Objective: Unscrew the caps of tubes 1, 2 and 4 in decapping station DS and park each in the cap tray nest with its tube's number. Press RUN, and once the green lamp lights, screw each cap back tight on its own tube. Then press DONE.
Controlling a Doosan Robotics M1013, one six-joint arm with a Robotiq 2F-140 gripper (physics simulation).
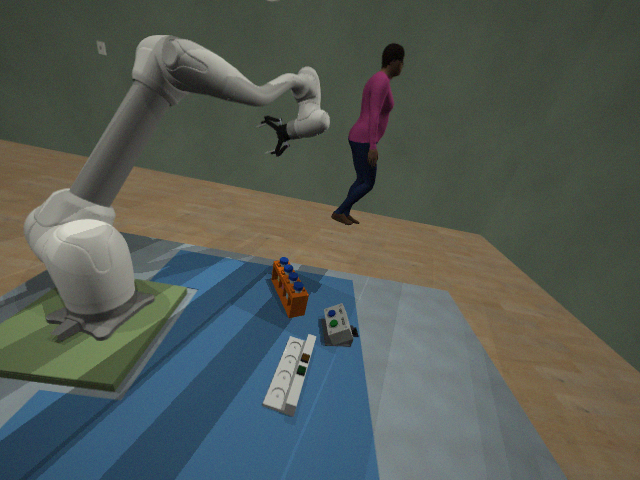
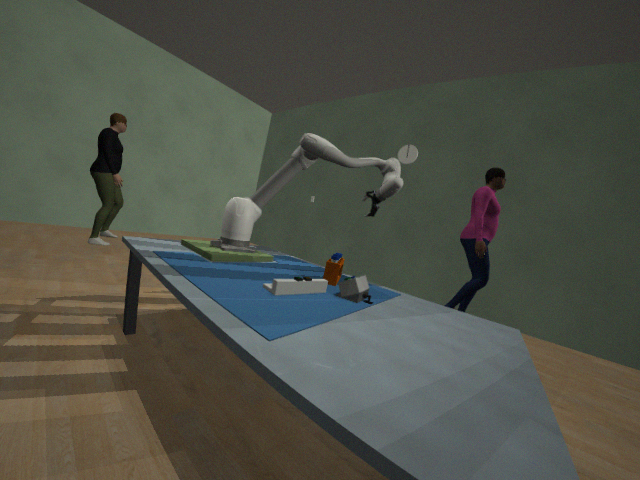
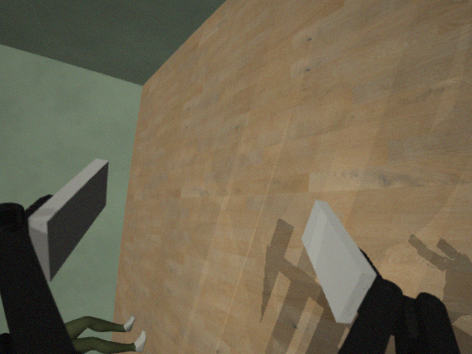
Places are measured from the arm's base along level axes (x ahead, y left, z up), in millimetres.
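Pixels of known places: gripper, between the fingertips: [image 1: 262, 139] [image 2: 364, 208] [image 3: 211, 203]; arm's base, origin of its link: [image 1: 105, 309] [image 2: 233, 248].
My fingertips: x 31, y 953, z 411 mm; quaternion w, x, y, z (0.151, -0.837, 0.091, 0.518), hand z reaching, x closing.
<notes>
For each thing: its top centre in the pictures, then the offset to it from my fingertips. "*": a spot on its surface instead. Level surfaces: height alone.
- orange decapping station, centre of its top: [image 1: 290, 275] [image 2: 336, 258] dx +429, dy -638, dz -334 mm
- white cap tray, centre of its top: [image 1: 294, 360] [image 2: 298, 275] dx +548, dy -933, dz -384 mm
- brown block, a spot on its surface: [image 1: 305, 357] * dx +576, dy -914, dz -384 mm
- dark green block, a spot on its surface: [image 1: 301, 370] * dx +577, dy -955, dz -384 mm
- grey button box, centre of its top: [image 1: 340, 314] [image 2: 356, 275] dx +644, dy -738, dz -353 mm
- blue button, centre of its top: [image 1: 332, 311] dx +615, dy -724, dz -362 mm
- green button, centre of its top: [image 1: 334, 321] dx +630, dy -767, dz -362 mm
- blue mat, height of its surface: dz -437 mm
- grey table, height of its surface: dz -440 mm
The orange decapping station [image 1: 296, 306] [image 2: 333, 271] stands on the blue mat. It holds a row of tubes with blue caps [image 1: 293, 276] [image 2: 337, 256]; their numbers cannot be read. The white cap tray [image 1: 295, 393] [image 2: 299, 287] has a row of round nests with no caps in them. Its raised strip bears a brown block [image 1: 305, 357] and a dark green block [image 1: 301, 370]. A grey button box [image 1: 338, 336] [image 2: 354, 289] has a blue button [image 1: 331, 313] and a green button [image 1: 333, 323]. My gripper [image 1: 263, 138] [image 2: 366, 206] [image 3: 211, 202] is open and empty, high above the table and pointing sideways.
The arm's base stands on a green plate [image 1: 98, 379] [image 2: 237, 257]. The blue mat [image 1: 330, 439] [image 2: 258, 320] lies on the grey table [image 1: 439, 413] [image 2: 413, 382]. A person in pink [image 1: 373, 111] [image 2: 481, 217] stands beyond the table. Another person in black [image 2: 108, 149] stands at the left.
</notes>
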